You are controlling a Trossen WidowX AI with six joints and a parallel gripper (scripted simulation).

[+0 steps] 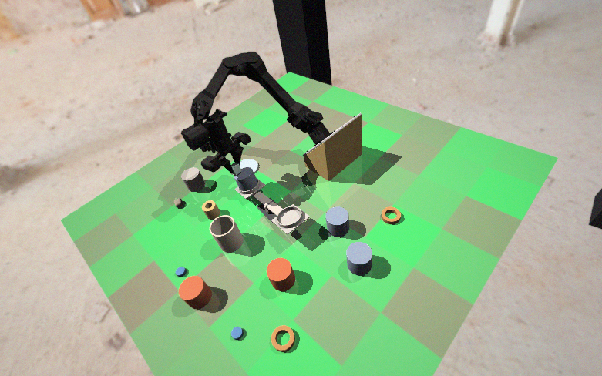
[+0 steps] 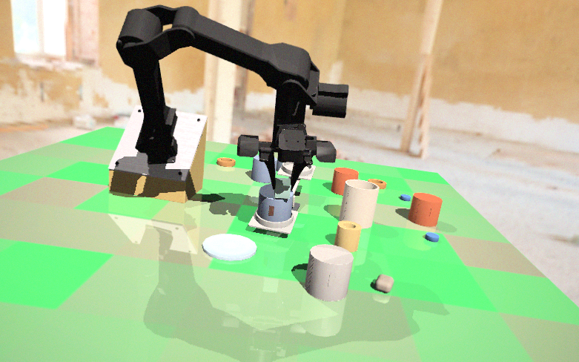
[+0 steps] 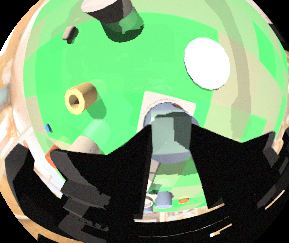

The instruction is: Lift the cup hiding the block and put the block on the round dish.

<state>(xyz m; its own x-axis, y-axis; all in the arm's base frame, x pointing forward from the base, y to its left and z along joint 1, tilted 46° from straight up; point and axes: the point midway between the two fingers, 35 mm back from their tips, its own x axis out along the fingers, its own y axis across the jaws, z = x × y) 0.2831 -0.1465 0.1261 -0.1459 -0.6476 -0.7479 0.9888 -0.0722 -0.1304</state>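
Right now my gripper tip is 90 mm past the round pale dish, 70 mm to the left of it and 100 mm above it. Also, from my gripper tip: pale green block: right at my gripper tip.
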